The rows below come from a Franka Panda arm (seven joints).
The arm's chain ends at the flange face. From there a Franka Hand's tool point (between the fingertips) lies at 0.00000 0.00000 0.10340 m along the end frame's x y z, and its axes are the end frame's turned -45 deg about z.
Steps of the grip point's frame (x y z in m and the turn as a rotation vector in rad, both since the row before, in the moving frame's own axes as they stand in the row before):
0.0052, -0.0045, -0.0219, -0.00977, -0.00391, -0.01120
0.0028, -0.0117, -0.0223, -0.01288, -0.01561, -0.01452
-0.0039, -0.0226, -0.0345, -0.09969, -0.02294, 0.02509
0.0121, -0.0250, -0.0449, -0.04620, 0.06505, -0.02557
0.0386, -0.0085, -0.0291, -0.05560, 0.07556, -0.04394
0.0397, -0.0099, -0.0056, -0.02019, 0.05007, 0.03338
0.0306, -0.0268, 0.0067, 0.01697, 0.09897, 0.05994
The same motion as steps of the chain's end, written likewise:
0.0001, -0.0079, -0.0219, -0.00967, 0.00414, -0.01120
-0.0061, -0.0123, -0.0223, -0.02015, -0.00193, -0.01452
-0.0242, -0.0222, -0.0340, -0.08671, 0.05427, 0.02509
-0.0172, -0.0248, -0.0446, 0.01333, 0.07867, -0.02557
0.0117, -0.0316, -0.0286, 0.01411, 0.09274, -0.04394
0.0159, -0.0330, -0.0054, 0.02113, 0.04968, 0.03338
-0.0035, -0.0323, 0.0072, 0.08198, 0.05798, 0.05994

